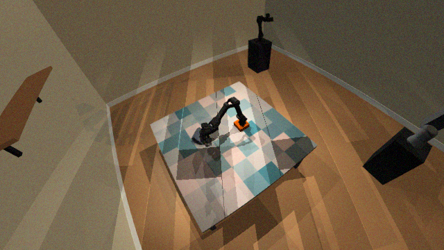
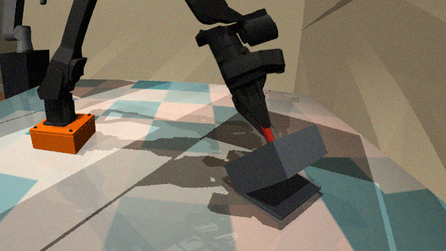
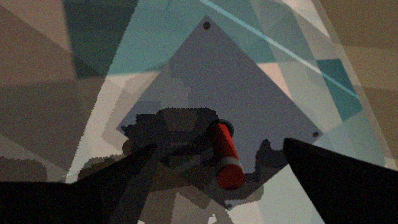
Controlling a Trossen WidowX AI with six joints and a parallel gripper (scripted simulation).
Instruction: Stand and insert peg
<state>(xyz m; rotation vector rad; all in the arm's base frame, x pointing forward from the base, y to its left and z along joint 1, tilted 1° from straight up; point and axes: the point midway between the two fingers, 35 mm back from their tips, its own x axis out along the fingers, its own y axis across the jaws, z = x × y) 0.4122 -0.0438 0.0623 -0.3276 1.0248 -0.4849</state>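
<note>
Now: the red peg 1 cm above my gripper tip. Also, from my gripper tip: flat dark plate 3 cm ahead, 4 cm to the right, 8 cm below; then grey sloped panel 2 cm ahead, 3 cm to the right, 3 cm below.
</note>
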